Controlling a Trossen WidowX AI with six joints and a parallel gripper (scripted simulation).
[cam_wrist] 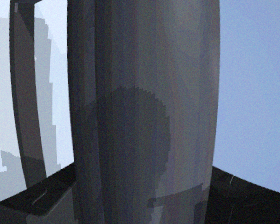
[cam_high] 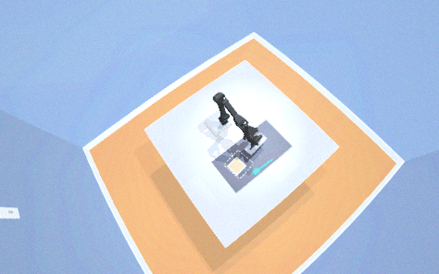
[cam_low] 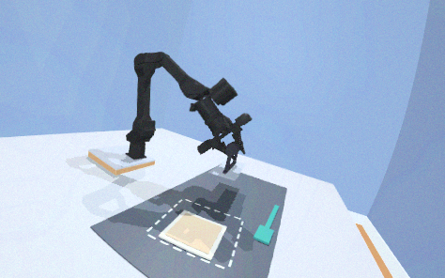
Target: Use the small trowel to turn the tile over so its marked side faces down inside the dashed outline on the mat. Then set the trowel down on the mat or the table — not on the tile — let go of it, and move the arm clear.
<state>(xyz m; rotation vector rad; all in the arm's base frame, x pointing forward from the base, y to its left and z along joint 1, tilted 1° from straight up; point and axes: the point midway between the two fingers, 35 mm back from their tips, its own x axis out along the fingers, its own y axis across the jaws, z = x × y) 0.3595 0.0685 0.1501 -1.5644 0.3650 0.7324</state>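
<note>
The teal trowel lies 15 cm ahead of my gripper tip, 6 cm to the right of it and 14 cm below it. From my gripper tip the other things lie so: tan tile: 2 cm ahead, 22 cm to the right, 14 cm below; grey mat: 1 cm ahead, 4 cm to the right, 16 cm below.
</note>
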